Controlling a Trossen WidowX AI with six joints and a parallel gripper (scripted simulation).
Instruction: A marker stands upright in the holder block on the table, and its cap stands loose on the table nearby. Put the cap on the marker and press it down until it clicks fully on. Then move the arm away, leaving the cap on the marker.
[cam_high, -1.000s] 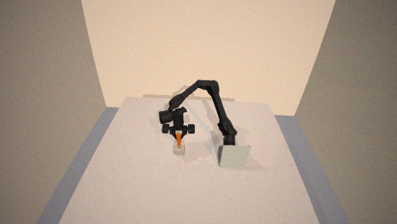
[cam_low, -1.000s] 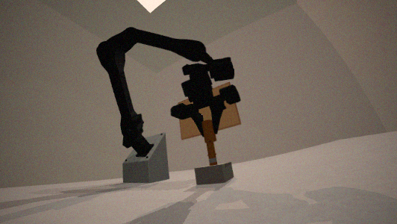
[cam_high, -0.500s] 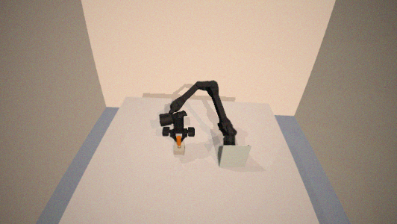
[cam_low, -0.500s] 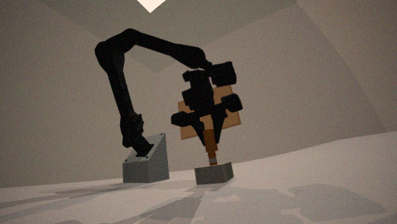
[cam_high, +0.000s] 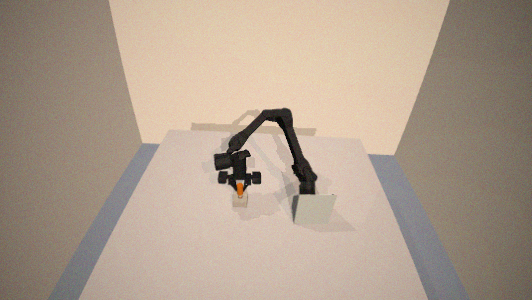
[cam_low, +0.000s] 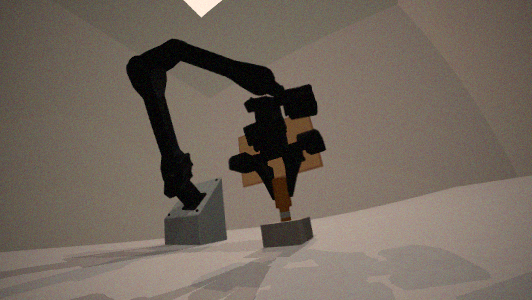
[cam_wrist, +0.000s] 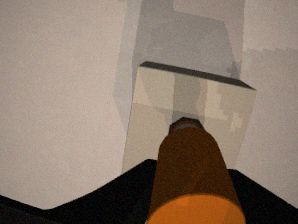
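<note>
My gripper tip is now right at the brown-orange marker. The rest, counted from my gripper tip: grey holder block (6 cm below); then orange cap (1 cm above).
</note>
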